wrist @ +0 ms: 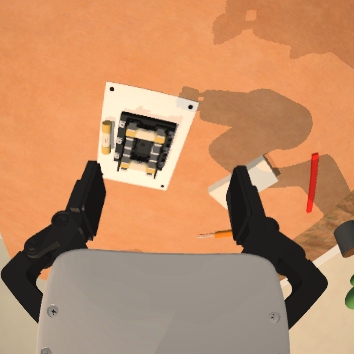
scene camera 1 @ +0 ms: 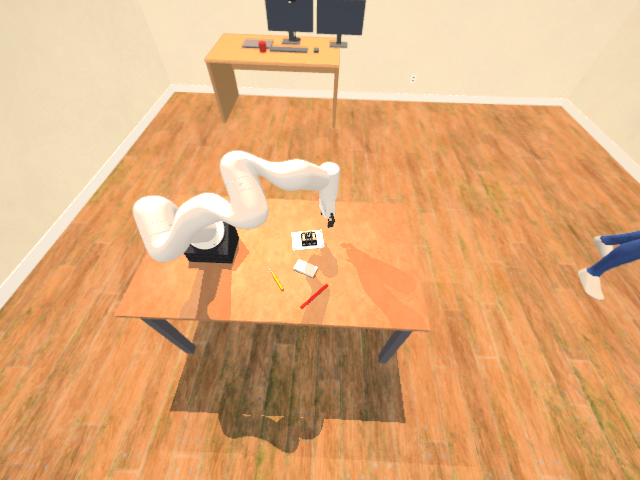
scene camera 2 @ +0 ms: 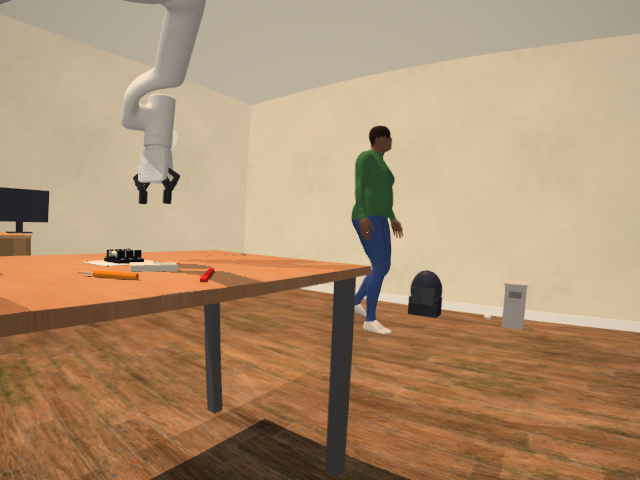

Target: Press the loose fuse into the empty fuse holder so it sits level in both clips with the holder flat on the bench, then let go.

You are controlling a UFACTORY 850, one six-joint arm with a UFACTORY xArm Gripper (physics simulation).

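The loose fuse (wrist: pixel 106 137), a small tan cylinder, lies on the white base plate (scene camera 1: pixel 295 240) (wrist: pixel 150 96) beside the black fuse holder (scene camera 1: pixel 309 238) (scene camera 2: pixel 124 255) (wrist: pixel 143 147), on its left in the wrist view. The holder sits on the plate and has yellowish and grey parts in rows; which clips are empty is hard to tell. My gripper (scene camera 1: pixel 330 222) (scene camera 2: pixel 155 200) (wrist: pixel 165 178) is open and empty, pointing down, high above the table. In the wrist view the plate shows ahead of and partly between the fingers.
A white block (scene camera 1: pixel 305 268) (scene camera 2: pixel 154 267) (wrist: pixel 265 175), an orange-yellow screwdriver (scene camera 1: pixel 277 280) (scene camera 2: pixel 114 275) (wrist: pixel 222 234) and a red stick (scene camera 1: pixel 314 296) (scene camera 2: pixel 206 274) (wrist: pixel 312 182) lie on the wooden table (scene camera 1: pixel 242 310). A person (scene camera 2: pixel 374 206) stands beyond the table.
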